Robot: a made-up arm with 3 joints.
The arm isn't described. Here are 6 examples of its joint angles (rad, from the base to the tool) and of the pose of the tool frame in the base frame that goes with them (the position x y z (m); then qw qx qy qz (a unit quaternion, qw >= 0)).
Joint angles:
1: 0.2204 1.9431 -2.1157
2: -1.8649 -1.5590 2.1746
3: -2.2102 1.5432 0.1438
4: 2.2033 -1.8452 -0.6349
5: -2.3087 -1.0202 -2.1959
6: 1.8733 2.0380 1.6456
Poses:
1: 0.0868 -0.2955 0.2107 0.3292 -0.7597 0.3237 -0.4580
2: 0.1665 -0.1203 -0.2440 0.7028 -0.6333 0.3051 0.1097
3: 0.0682 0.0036 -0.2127 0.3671 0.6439 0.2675 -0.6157
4: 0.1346 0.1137 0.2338 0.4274 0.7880 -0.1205 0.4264
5: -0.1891 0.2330 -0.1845 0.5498 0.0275 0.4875 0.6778
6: -0.2575 -0.0683 0.1562 0.0983 0.0967 -0.8461 -0.5149
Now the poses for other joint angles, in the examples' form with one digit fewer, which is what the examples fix.
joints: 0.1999 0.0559 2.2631
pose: -0.305 0.117 -0.024 0.333 0.024 0.014 0.943
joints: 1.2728 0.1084 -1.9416
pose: 0.272 -0.217 -0.025 0.943 -0.054 -0.002 -0.328
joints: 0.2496 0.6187 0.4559
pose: 0.093 0.166 -0.140 0.894 0.031 0.303 0.329
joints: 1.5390 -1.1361 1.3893
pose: -0.271 0.054 -0.046 0.090 0.040 -0.536 0.838
